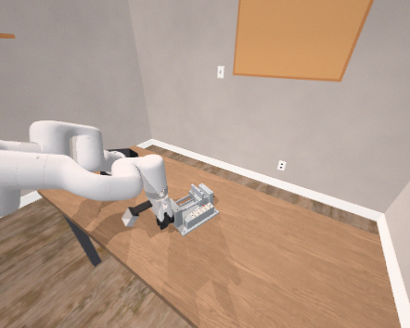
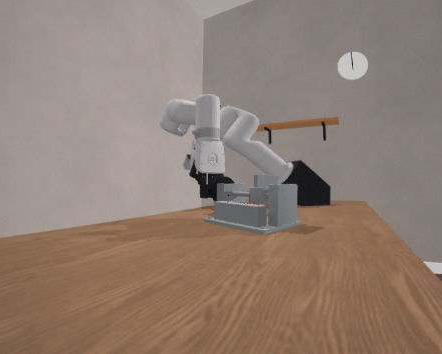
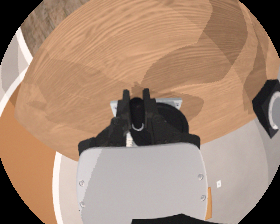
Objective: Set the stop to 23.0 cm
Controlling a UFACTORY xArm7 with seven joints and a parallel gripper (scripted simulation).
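Now: hand 20 mm to the right of the handwheel and 10 mm short of it. From my hand the other things lie so: sliding stop block (160 mm to the left, 100 mm ahead, 10 mm above).
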